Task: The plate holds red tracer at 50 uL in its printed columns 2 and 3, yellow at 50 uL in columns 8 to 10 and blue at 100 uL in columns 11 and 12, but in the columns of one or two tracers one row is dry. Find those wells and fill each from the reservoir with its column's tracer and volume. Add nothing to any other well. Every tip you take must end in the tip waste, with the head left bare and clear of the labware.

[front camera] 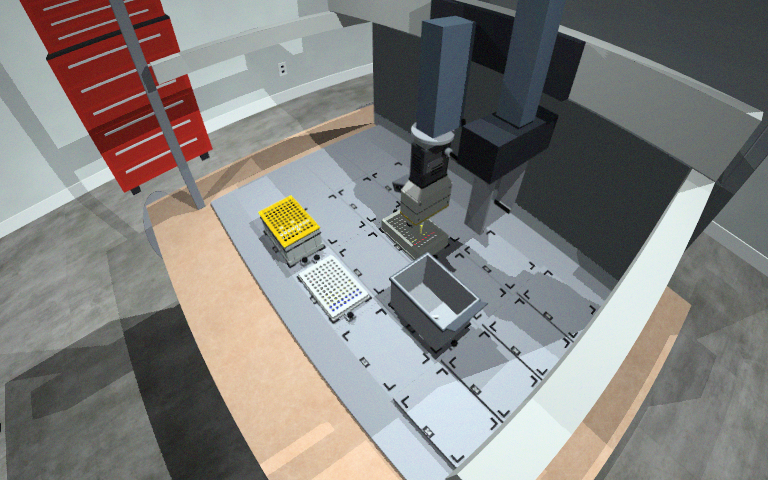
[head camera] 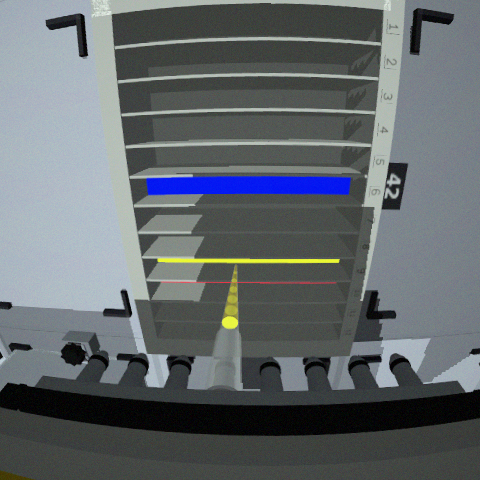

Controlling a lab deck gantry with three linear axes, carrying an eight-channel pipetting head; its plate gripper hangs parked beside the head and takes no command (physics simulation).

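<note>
The pipetting head is over the reservoir. One tip with yellow liquid is on the fourth channel from the left in the head view; the other channels are bare. Its end is by the yellow band in trough 9; whether it touches the liquid I cannot tell. Blue lies in trough 6, thin red in trough 10. The plate shows blue wells at its near end; dry wells are too small to tell. The parked gripper hangs beside the head, open and empty.
The yellow-topped tip rack stands behind the plate at the left. The grey tip waste bin stands right of the plate, in front of the reservoir, with a small bright mark inside. A dark back panel rises behind the deck.
</note>
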